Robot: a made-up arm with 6 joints. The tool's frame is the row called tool. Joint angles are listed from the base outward.
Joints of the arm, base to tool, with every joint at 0 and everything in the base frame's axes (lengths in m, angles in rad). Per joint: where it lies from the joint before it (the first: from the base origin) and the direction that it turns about. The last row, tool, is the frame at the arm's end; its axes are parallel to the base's.
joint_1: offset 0 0 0.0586 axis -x
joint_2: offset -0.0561 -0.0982 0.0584 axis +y
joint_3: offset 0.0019 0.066 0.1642 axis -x
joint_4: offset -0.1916 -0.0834 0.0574 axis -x
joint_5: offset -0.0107 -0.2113 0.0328 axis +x
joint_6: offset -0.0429 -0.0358 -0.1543 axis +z
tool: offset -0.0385 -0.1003 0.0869
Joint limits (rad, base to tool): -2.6..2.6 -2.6..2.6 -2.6..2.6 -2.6..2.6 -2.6..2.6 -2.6..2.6
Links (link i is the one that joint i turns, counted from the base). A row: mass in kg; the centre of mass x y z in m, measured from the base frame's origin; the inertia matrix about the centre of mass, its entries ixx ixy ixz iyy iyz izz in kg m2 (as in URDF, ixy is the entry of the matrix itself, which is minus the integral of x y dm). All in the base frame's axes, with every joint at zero. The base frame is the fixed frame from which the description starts. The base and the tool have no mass.
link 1: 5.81; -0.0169 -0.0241 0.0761; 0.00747 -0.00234 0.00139 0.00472 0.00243 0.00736
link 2: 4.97; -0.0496 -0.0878 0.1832; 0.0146 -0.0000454 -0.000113 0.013 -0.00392 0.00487
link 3: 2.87; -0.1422 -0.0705 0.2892; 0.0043 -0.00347 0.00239 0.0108 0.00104 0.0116
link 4: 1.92; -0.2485 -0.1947 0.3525; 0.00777 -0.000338 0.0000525 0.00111 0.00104 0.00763
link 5: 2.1; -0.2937 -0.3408 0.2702; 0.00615 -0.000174 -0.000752 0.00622 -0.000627 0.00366
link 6: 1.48; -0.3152 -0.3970 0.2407; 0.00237 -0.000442 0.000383 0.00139 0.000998 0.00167
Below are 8 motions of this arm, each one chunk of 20 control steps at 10 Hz.
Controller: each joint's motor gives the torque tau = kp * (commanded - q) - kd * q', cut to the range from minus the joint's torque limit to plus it. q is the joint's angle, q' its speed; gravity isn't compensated. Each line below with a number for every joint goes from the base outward.
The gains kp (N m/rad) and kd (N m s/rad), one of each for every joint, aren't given. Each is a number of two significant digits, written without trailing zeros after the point. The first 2 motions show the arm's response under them.
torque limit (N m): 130 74 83 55 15 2
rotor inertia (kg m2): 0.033 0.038 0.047 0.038 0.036 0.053
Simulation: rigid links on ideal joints. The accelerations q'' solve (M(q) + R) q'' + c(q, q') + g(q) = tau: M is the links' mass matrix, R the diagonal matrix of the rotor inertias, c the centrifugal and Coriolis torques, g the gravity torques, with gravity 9.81 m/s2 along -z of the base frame. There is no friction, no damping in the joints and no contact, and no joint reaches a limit. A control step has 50 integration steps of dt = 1/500 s. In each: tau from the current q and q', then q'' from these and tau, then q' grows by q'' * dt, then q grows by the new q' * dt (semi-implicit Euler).
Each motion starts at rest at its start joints. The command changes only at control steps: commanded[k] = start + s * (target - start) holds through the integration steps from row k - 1 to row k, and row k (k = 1, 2, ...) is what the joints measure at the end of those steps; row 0 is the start. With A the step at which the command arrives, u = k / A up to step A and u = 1 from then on. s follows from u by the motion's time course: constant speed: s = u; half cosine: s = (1 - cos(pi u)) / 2; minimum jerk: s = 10 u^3 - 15 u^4 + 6 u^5; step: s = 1 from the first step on.
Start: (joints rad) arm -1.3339 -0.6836 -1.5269 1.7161 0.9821 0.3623
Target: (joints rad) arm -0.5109 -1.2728 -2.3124 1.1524 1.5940 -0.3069
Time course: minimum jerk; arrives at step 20
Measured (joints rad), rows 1 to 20:
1: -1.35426 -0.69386 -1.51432 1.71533 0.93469 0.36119
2: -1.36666 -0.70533 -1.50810 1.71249 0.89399 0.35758
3: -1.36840 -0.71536 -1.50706 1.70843 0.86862 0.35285
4: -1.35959 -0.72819 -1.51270 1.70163 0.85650 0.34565
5: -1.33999 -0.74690 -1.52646 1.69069 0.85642 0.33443
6: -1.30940 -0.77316 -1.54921 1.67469 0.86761 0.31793
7: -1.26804 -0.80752 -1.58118 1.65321 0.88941 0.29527
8: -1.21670 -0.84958 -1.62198 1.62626 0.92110 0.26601
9: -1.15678 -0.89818 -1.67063 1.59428 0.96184 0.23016
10: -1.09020 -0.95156 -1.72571 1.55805 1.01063 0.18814
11: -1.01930 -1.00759 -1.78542 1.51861 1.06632 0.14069
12: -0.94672 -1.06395 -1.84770 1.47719 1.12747 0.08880
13: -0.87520 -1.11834 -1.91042 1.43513 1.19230 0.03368
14: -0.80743 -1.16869 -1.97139 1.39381 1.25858 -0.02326
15: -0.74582 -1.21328 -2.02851 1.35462 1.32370 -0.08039
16: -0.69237 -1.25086 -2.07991 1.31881 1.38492 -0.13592
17: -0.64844 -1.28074 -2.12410 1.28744 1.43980 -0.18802
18: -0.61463 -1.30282 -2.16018 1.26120 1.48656 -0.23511
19: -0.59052 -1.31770 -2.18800 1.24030 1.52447 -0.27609
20: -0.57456 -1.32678 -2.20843 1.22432 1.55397 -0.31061
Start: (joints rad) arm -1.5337 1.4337 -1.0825 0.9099 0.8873 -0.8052
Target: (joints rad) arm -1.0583 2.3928 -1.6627 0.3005 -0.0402 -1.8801
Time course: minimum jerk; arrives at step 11
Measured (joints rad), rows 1 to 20:
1: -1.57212 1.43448 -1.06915 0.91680 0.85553 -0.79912
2: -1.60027 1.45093 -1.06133 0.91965 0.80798 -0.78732
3: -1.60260 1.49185 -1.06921 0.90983 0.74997 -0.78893
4: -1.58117 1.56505 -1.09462 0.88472 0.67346 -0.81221
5: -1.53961 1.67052 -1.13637 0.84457 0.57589 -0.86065
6: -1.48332 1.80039 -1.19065 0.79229 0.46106 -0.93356
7: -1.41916 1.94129 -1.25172 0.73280 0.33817 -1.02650
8: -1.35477 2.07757 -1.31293 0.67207 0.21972 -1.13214
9: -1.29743 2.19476 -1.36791 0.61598 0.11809 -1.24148
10: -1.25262 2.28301 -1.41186 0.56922 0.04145 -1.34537
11: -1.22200 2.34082 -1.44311 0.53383 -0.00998 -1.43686
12: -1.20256 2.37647 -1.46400 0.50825 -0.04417 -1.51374
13: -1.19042 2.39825 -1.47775 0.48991 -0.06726 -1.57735
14: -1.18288 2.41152 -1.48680 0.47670 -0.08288 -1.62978
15: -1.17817 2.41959 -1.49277 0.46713 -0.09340 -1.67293
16: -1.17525 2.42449 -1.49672 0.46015 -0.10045 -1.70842
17: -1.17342 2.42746 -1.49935 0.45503 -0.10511 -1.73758
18: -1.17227 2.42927 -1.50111 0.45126 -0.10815 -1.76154
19: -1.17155 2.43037 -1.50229 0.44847 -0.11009 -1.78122
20: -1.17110 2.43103 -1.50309 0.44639 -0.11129 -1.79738
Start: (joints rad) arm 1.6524 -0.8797 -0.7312 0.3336 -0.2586 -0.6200
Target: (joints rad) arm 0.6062 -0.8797 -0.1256 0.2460 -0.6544 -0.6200
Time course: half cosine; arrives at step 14
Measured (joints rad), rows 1 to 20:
1: 1.65969 -0.87283 -0.74365 0.31742 -0.21434 -0.63709
2: 1.64901 -0.87019 -0.75164 0.29895 -0.17741 -0.66155
3: 1.61843 -0.87009 -0.74855 0.28242 -0.15795 -0.68263
4: 1.56738 -0.87206 -0.73351 0.26756 -0.15391 -0.69996
5: 1.49657 -0.87640 -0.70720 0.25368 -0.16280 -0.71427
6: 1.40814 -0.88336 -0.67102 0.24030 -0.18225 -0.72626
7: 1.30546 -0.89304 -0.62680 0.22721 -0.21005 -0.73645
8: 1.19292 -0.90531 -0.57677 0.21445 -0.24400 -0.74520
9: 1.07563 -0.91982 -0.52339 0.20221 -0.28191 -0.75274
10: 0.95917 -0.93600 -0.46930 0.19077 -0.32156 -0.75923
11: 0.84926 -0.95308 -0.41717 0.18049 -0.36071 -0.76477
12: 0.75141 -0.97013 -0.36960 0.17166 -0.39719 -0.76945
13: 0.67058 -0.98620 -0.32898 0.16456 -0.42898 -0.77336
14: 0.61085 -1.00039 -0.29739 0.15939 -0.45436 -0.77657
15: 0.57083 -1.01170 -0.27419 0.15608 -0.47357 -0.77886
16: 0.54465 -1.01982 -0.25684 0.15430 -0.48832 -0.78003
17: 0.52765 -1.02548 -0.24374 0.15358 -0.49969 -0.78036
18: 0.51666 -1.02943 -0.23385 0.15352 -0.50838 -0.78018
19: 0.50956 -1.03221 -0.22642 0.15380 -0.51494 -0.77976
20: 0.50497 -1.03422 -0.22085 0.15422 -0.51983 -0.77926

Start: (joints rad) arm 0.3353 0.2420 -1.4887 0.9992 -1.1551 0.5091
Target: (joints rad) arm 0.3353 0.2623 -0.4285 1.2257 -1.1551 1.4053
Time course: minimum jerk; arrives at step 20
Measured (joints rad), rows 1 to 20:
1: 0.31677 0.21952 -1.51660 0.97649 -1.13294 0.51388
2: 0.28893 0.18604 -1.55675 0.93735 -1.08828 0.52177
3: 0.26767 0.16033 -1.58488 0.90391 -1.05131 0.53112
4: 0.25459 0.14480 -1.59442 0.88149 -1.02758 0.54315
5: 0.24718 0.13686 -1.58540 0.86919 -1.01424 0.55959
6: 0.24283 0.13359 -1.55965 0.86464 -1.00699 0.58221
7: 0.23982 0.13299 -1.51916 0.86576 -1.00258 0.61244
8: 0.23718 0.13397 -1.46577 0.87113 -0.99910 0.65110
9: 0.23455 0.13598 -1.40136 0.87981 -0.99565 0.69839
10: 0.23186 0.13880 -1.32803 0.89119 -0.99199 0.75389
11: 0.22925 0.14229 -1.24816 0.90479 -0.98819 0.81661
12: 0.22698 0.14640 -1.16440 0.92021 -0.98452 0.88505
13: 0.22533 0.15102 -1.07959 0.93703 -0.98130 0.95733
14: 0.22452 0.15602 -0.99661 0.95478 -0.97883 1.03122
15: 0.22471 0.16124 -0.91827 0.97296 -0.97736 1.10436
16: 0.22595 0.16646 -0.84710 0.99100 -0.97697 1.17436
17: 0.22811 0.17146 -0.78514 1.00830 -0.97763 1.23906
18: 0.23094 0.17599 -0.73377 1.02426 -0.97914 1.29677
19: 0.23407 0.17985 -0.69338 1.03837 -0.98113 1.34648
20: 0.23707 0.18286 -0.66311 1.05031 -0.98314 1.38815

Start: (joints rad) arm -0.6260 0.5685 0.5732 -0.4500 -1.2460 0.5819
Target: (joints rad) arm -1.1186 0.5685 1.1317 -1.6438 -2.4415 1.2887
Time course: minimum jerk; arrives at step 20
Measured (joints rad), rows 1 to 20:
1: -0.67358 0.57827 0.55421 -0.46373 -1.23547 0.58674
2: -0.74119 0.58306 0.51855 -0.49428 -1.20838 0.60219
3: -0.79510 0.57876 0.49038 -0.52667 -1.19073 0.61870
4: -0.83324 0.57272 0.47717 -0.55800 -1.19225 0.63436
5: -0.86214 0.56869 0.47878 -0.59112 -1.21387 0.65087
6: -0.88841 0.56701 0.49273 -0.63012 -1.25350 0.67041
7: -0.91639 0.56685 0.51653 -0.67811 -1.30862 0.69460
8: -0.94813 0.56736 0.54824 -0.73648 -1.37695 0.72436
9: -0.98406 0.56804 0.58636 -0.80510 -1.45627 0.75991
10: -1.02351 0.56862 0.62950 -0.88259 -1.54414 0.80093
11: -1.06520 0.56902 0.67626 -0.96672 -1.63777 0.84662
12: -1.10751 0.56923 0.72510 -1.05469 -1.73405 0.89584
13: -1.14874 0.56927 0.77440 -1.14340 -1.82970 0.94718
14: -1.18726 0.56918 0.82245 -1.22969 -1.92141 0.99908
15: -1.22168 0.56900 0.86764 -1.31055 -2.00611 1.04988
16: -1.25090 0.56877 0.90849 -1.38336 -2.08115 1.09801
17: -1.27424 0.56854 0.94387 -1.44611 -2.14457 1.14206
18: -1.29153 0.56832 0.97307 -1.49761 -2.19534 1.18094
19: -1.30314 0.56815 0.99599 -1.53774 -2.23360 1.21402
20: -1.31008 0.56804 1.01329 -1.56764 -2.26101 1.24127

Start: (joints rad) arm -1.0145 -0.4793 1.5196 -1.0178 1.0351 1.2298
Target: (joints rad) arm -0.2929 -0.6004 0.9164 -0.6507 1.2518 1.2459
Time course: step
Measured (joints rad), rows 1 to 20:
1: -0.80859 -0.56082 1.32392 -0.94126 1.04267 1.20808
2: -0.66282 -0.63771 1.19017 -0.88343 1.06334 1.18657
3: -0.56973 -0.69357 1.09278 -0.84062 1.07597 1.16585
4: -0.50962 -0.73147 1.02258 -0.80821 1.08482 1.14730
5: -0.47052 -0.75613 0.97235 -0.78341 1.09182 1.13170
6: -0.44501 -0.77179 0.93655 -0.76437 1.09760 1.11896
7: -0.42836 -0.78164 0.91106 -0.74974 1.10235 1.10869
8: -0.41751 -0.78782 0.89292 -0.73853 1.10618 1.10044
9: -0.41045 -0.79169 0.88000 -0.72996 1.10921 1.09384
10: -0.40587 -0.79412 0.87079 -0.72342 1.11155 1.08855
11: -0.40291 -0.79566 0.86420 -0.71844 1.11333 1.08431
12: -0.40099 -0.79663 0.85949 -0.71465 1.11468 1.08091
13: -0.39977 -0.79725 0.85612 -0.71177 1.11568 1.07820
14: -0.39898 -0.79765 0.85370 -0.70958 1.11642 1.07603
15: -0.39848 -0.79791 0.85197 -0.70793 1.11696 1.07429
16: -0.39816 -0.79808 0.85072 -0.70668 1.11736 1.07290
17: -0.39796 -0.79818 0.84982 -0.70573 1.11765 1.07180
18: -0.39783 -0.79826 0.84918 -0.70501 1.11786 1.07091
19: -0.39775 -0.79830 0.84871 -0.70447 1.11802 1.07020
20: -0.39771 -0.79833 0.84837 -0.70406 1.11813 1.06964

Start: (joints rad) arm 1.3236 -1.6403 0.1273 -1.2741 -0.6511 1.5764
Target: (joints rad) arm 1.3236 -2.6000 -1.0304 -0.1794 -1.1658 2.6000
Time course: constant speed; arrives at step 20
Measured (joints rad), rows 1 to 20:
1: 1.30812 -1.66044 0.09775 -1.28984 -0.61993 1.59507
2: 1.29365 -1.69631 0.05071 -1.30055 -0.59065 1.63033
3: 1.28404 -1.73705 -0.00031 -1.29549 -0.57913 1.66964
4: 1.27781 -1.78000 -0.05353 -1.27768 -0.58057 1.71094
5: 1.27377 -1.82414 -0.10844 -1.25040 -0.59046 1.75416
6: 1.27117 -1.86890 -0.16471 -1.21613 -0.60572 1.79934
7: 1.26956 -1.91398 -0.22205 -1.17673 -0.62437 1.84640
8: 1.26869 -1.95921 -0.28025 -1.13352 -0.64515 1.89517
9: 1.26840 -2.00451 -0.33913 -1.08749 -0.66725 1.94542
10: 1.26860 -2.04986 -0.39855 -1.03938 -0.69019 1.99690
11: 1.26923 -2.09524 -0.45841 -0.98972 -0.71366 2.04934
12: 1.27028 -2.14066 -0.51862 -0.93891 -0.73746 2.10247
13: 1.27171 -2.18614 -0.57912 -0.88725 -0.76149 2.15608
14: 1.27351 -2.23169 -0.63986 -0.83495 -0.78568 2.20993
15: 1.27568 -2.27734 -0.70082 -0.78218 -0.80998 2.26382
16: 1.27820 -2.32309 -0.76195 -0.72906 -0.83438 2.31760
17: 1.28106 -2.36897 -0.82324 -0.67569 -0.85886 2.37110
18: 1.28425 -2.41499 -0.88467 -0.62214 -0.88341 2.42422
19: 1.28774 -2.46117 -0.94621 -0.56846 -0.90802 2.47684
20: 1.29153 -2.50752 -1.00787 -0.51468 -0.93271 2.52889

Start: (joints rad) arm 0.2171 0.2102 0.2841 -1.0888 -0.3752 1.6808
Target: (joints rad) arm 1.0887 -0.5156 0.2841 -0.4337 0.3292 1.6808
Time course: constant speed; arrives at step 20
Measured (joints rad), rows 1 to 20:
1: 0.21132 0.16991 0.25929 -1.10147 -0.36819 1.67702
2: 0.21628 0.11551 0.23189 -1.11148 -0.35190 1.67004
3: 0.23649 0.06646 0.21276 -1.11048 -0.33141 1.66269
4: 0.26701 0.02195 0.19988 -1.10116 -0.30721 1.65589
5: 0.30405 -0.01978 0.19106 -1.08624 -0.27948 1.65009
6: 0.34520 -0.05981 0.18488 -1.06753 -0.24862 1.64547
7: 0.38896 -0.09871 0.18050 -1.04616 -0.21515 1.64208
8: 0.43437 -0.13682 0.17744 -1.02284 -0.17956 1.63986
9: 0.48083 -0.17428 0.17540 -0.99802 -0.14232 1.63873
10: 0.52795 -0.21119 0.17422 -0.97196 -0.10379 1.63859
11: 0.57549 -0.24760 0.17381 -0.94485 -0.06424 1.63936
12: 0.62329 -0.28352 0.17412 -0.91677 -0.02391 1.64097
13: 0.67126 -0.31898 0.17510 -0.88778 0.01704 1.64334
14: 0.71931 -0.35399 0.17675 -0.85793 0.05849 1.64645
15: 0.76743 -0.38855 0.17906 -0.82722 0.10033 1.65022
16: 0.81558 -0.42267 0.18202 -0.79567 0.14248 1.65463
17: 0.86375 -0.45635 0.18561 -0.76327 0.18489 1.65965
18: 0.91193 -0.48959 0.18984 -0.73002 0.22748 1.66523
19: 0.96011 -0.52240 0.19467 -0.69594 0.27023 1.67133
20: 1.00830 -0.55478 0.20010 -0.66102 0.31306 1.67794

